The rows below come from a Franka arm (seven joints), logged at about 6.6 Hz.
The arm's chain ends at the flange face. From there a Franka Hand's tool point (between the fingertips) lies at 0.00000 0.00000 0.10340 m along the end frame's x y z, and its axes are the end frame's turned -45 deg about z.
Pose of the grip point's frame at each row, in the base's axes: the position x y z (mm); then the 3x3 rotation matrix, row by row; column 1 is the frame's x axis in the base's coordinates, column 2 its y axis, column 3 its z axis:
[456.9 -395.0 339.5], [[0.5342 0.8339 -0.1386], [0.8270 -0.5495 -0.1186], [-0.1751 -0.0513 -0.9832]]
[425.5 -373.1 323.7], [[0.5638 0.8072 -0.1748], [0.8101 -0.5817 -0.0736], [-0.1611 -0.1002 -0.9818]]
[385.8 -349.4 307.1], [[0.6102 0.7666 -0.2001], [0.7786 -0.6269 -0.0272], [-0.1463 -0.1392 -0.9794]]
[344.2 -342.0 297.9], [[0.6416 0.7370 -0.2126], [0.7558 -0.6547 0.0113], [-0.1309 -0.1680 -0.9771]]
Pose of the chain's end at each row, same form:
[471.2 -382.7 441.2], [[0.9674 0.2119 -0.1386], [0.1962 -0.9733 -0.1186], [-0.1601 0.0875 -0.9832]]
[443.6 -365.5 425.2], [[0.9694 0.1721 -0.1748], [0.1615 -0.9842 -0.0736], [-0.1848 0.0431 -0.9818]]
[406.5 -346.6 408.4], [[0.9735 0.1106 -0.2001], [0.1073 -0.9938 -0.0272], [-0.2019 0.0050 -0.9794]]
[366.2 -343.2 398.9], [[0.9748 0.0675 -0.2126], [0.0715 -0.9974 0.0113], [-0.2114 -0.0262 -0.9771]]

